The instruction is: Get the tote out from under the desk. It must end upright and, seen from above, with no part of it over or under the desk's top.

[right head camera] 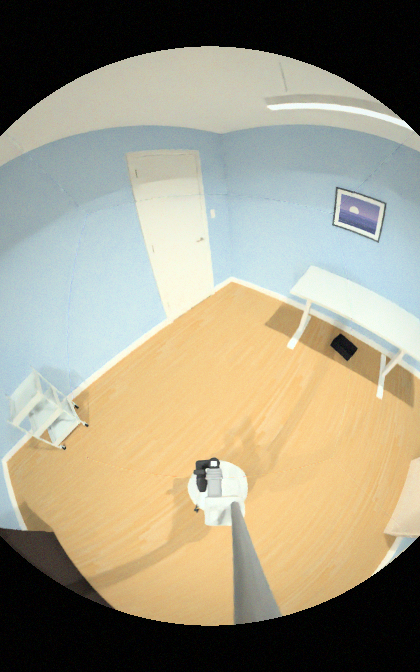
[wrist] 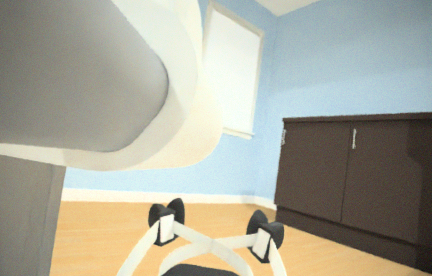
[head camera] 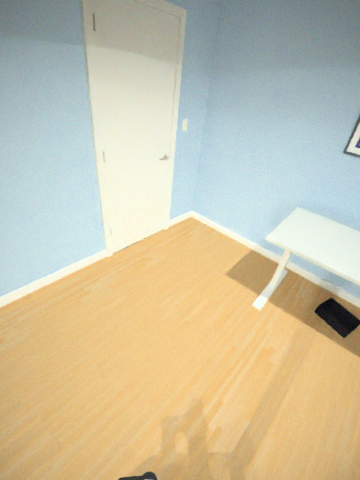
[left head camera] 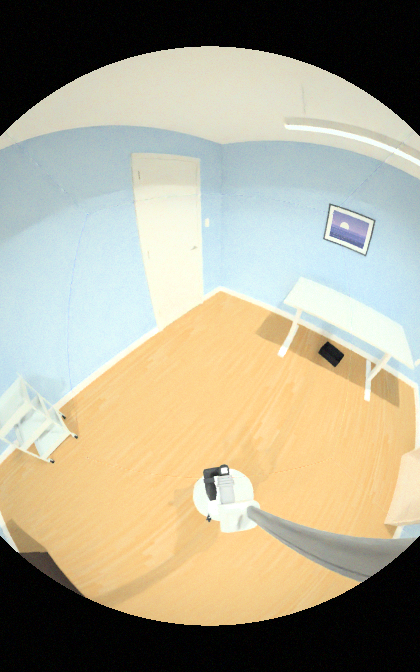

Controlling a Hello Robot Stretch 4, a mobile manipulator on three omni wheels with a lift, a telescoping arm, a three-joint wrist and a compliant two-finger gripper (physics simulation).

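Frame: origin at the robot's base, x down, y right, z back, level; metres.
Where they show: gripper, fingertip midpoint: (wrist: 216, 219) (left head camera: 216, 520).
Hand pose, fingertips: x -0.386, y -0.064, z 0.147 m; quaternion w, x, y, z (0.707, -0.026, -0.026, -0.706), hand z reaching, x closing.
Observation:
After its pixels a point has its place.
The black tote (head camera: 337, 317) {x 0.024, y 1.613, z -1.222 m} (left head camera: 331, 354) {x 0.026, y 1.618, z -1.213 m} (right head camera: 344, 347) {x 0.024, y 1.617, z -1.210 m} stands on the floor in the shade under the white desk (head camera: 320, 240) {x -0.693, y 1.159, z -1.380 m} (left head camera: 350, 312) {x -0.692, y 1.467, z -1.169 m} (right head camera: 357, 302) {x -0.693, y 1.399, z -1.178 m}, at the right of the head views, between the desk's two legs. It looks upright; its inside is too dark to make out. My gripper (wrist: 216, 219) {x -0.385, y -0.064, z 0.147 m} is open and empty in the wrist view, its two dark fingertips well apart above the floor. It is far from the tote, at my base. The tote does not show in the wrist view.
A white cart (left head camera: 24, 417) {x -0.371, y -1.757, z -0.395 m} (right head camera: 27, 407) {x -0.672, y -1.456, z -0.284 m} stands by the left wall. A dark cabinet (wrist: 315, 170) {x -0.463, y -0.618, z 1.950 m} (left head camera: 47, 570) (right head camera: 40, 555) stands near my base. A pinkish-beige object (left head camera: 407, 492) (right head camera: 407, 505) is at the right edge. A door (head camera: 135, 125) {x -1.213, y -0.317, z -2.162 m} (left head camera: 172, 240) {x -1.059, y -0.298, z -2.182 m} (right head camera: 175, 230) {x -1.104, y -0.310, z -2.169 m} is in the left wall.

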